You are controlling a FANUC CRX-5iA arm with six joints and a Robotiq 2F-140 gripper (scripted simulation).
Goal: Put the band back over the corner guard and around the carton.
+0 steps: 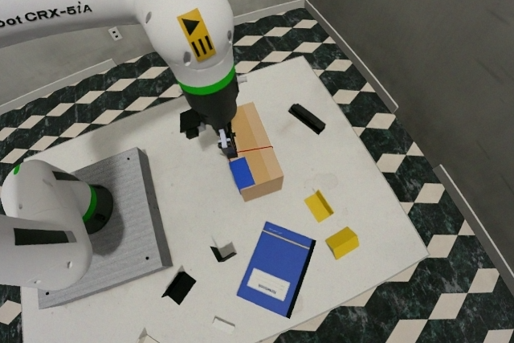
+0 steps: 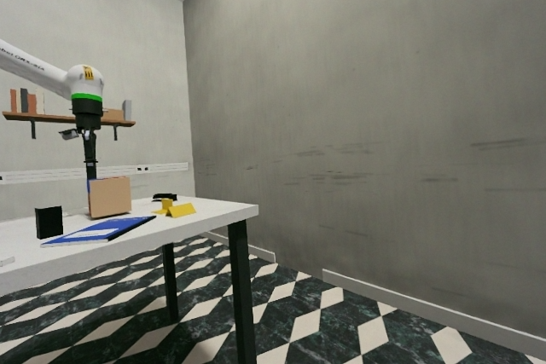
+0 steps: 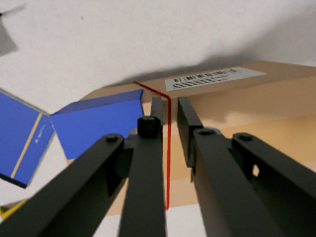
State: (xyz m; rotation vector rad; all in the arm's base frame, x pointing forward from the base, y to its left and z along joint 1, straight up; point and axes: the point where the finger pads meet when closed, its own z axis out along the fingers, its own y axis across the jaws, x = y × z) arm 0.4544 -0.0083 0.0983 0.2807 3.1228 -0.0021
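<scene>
Right now my hand is 6 cm to the left of the blue corner guard and 4 cm above it. The rest, counted from my hand: blue book: 1 cm ahead, 31 cm to the right, 17 cm below; then small white piece: 18 cm behind, 40 cm to the right, 17 cm below; then carton: 5 cm ahead, 2 cm to the left, 10 cm below.
</scene>
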